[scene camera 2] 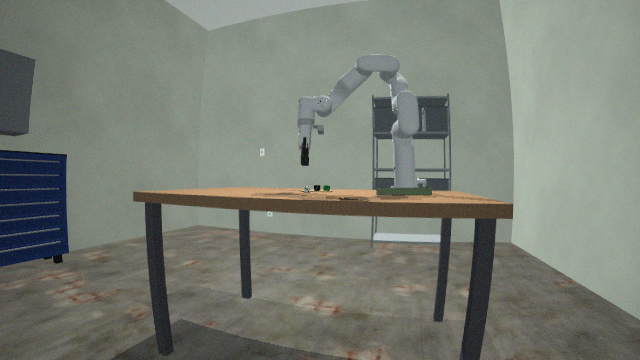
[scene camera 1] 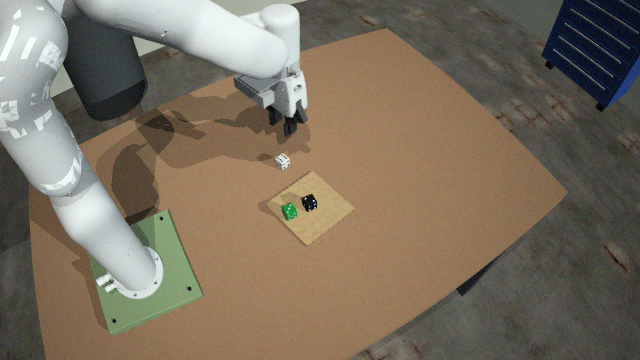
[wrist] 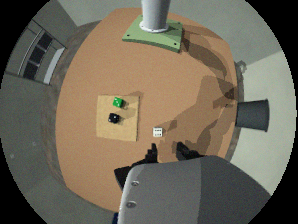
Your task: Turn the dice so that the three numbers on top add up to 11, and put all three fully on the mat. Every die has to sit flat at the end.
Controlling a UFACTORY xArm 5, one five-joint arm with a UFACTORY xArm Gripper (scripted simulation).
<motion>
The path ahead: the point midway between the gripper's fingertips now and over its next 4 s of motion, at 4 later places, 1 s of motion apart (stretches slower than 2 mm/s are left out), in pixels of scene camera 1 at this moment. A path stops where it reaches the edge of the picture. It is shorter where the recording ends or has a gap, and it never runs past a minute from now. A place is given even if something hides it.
My gripper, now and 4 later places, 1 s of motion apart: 283,127; 280,141; 280,149; 282,156; 283,159
</motion>
